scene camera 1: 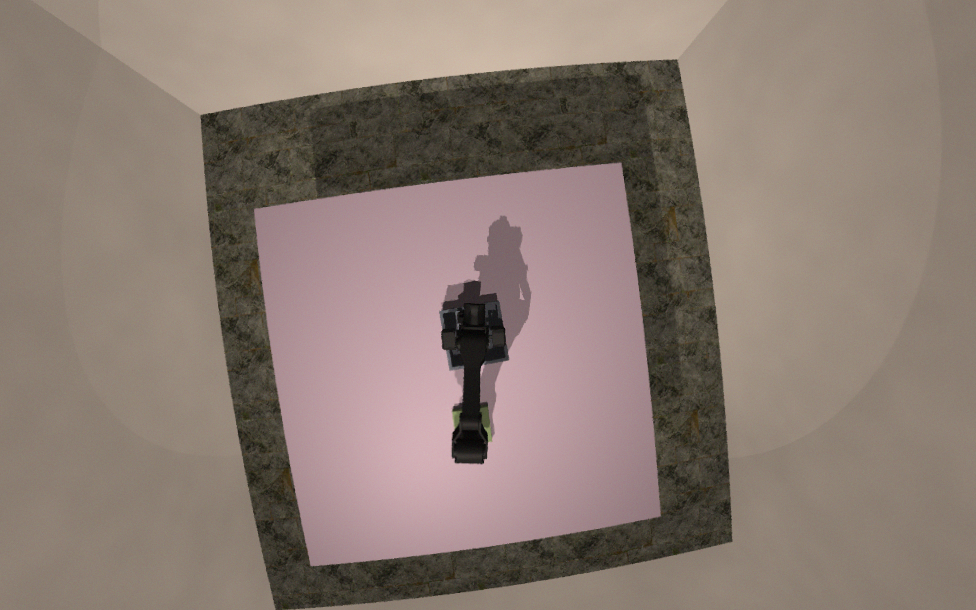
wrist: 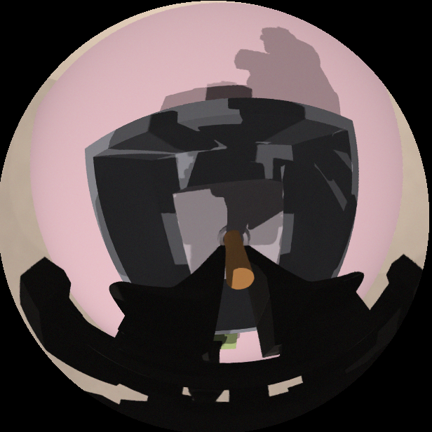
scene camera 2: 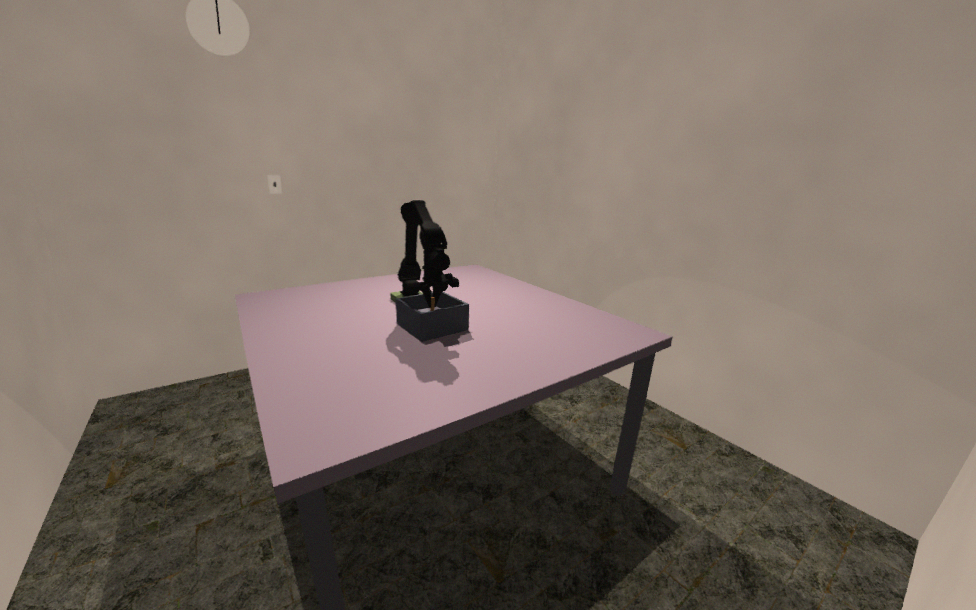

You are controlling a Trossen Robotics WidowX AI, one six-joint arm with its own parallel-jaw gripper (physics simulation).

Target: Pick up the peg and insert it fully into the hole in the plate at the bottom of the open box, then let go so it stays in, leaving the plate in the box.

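Places are measured from the arm's base along level axes (x back, y right, z up), in millimetres.
Pixels of known places: gripper, fingertip midpoint: (scene camera 2: 432, 307); arm's base at its link origin: (scene camera 1: 470, 431) (scene camera 2: 409, 293).
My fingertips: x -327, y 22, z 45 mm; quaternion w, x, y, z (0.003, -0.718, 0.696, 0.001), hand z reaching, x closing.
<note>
For each thing: its top centre in the pictures, then the offset to it from my fingertips. Level surfaces: height alone.
- peg at its top centre: (scene camera 2: 432, 297) dx -3, dy +0, dz +38 mm
- dark grey box at its top centre: (scene camera 1: 474, 335) (scene camera 2: 431, 301) dx +0, dy +1, dz +22 mm
- pink table at its surface level: dz -76 mm
The peg (scene camera 2: 432, 304) (wrist: 234, 257), a brown rod with an orange end, stands roughly upright and slightly tilted. My gripper (scene camera 2: 433, 298) (wrist: 233, 250) is shut on it inside the open box. The dark grey box (scene camera 1: 498, 353) (scene camera 2: 446, 323) (wrist: 120, 210) stands on the table. The pale plate (wrist: 204, 215) lies at its bottom. In the wrist view, the peg's lower end overlaps the ring-edged hole (wrist: 221, 235) in the plate; how deep it sits cannot be told. In scene camera 1, the arm hides the gripper tips and peg.
The box's walls surround the fingers closely. A green block (scene camera 1: 485, 429) (scene camera 2: 395, 296) (wrist: 229, 344) lies by the arm's base. The arm (scene camera 1: 471, 388) (scene camera 2: 410, 244) reaches over the box. The pink table (scene camera 1: 359, 431) (scene camera 2: 345, 417) (wrist: 75, 175) carries the arm and box.
</note>
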